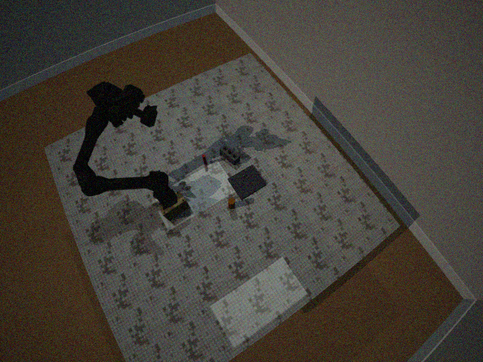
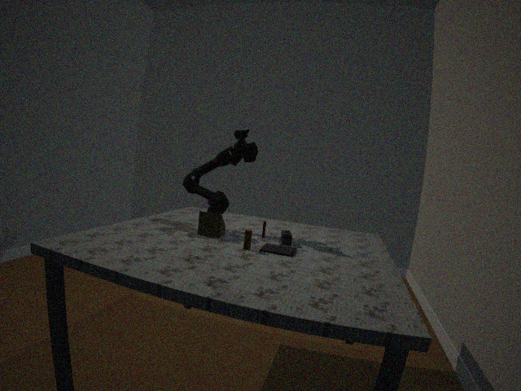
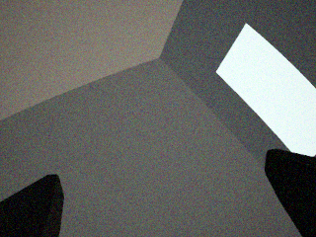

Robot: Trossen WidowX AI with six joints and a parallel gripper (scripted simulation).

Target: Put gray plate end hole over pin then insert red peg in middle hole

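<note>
Right now my gripper tip is 250 mm short of the gray plate, 50 mm to the left of it and 450 mm above it. From my gripper tip the other things lie so: dark base (260 mm ahead, 190 mm to the right, 480 mm below); then red peg (130 mm ahead, 30 mm to the right, 450 mm below); then short orange cylinder (150 mm ahead, 280 mm to the right, 450 mm below).
</note>
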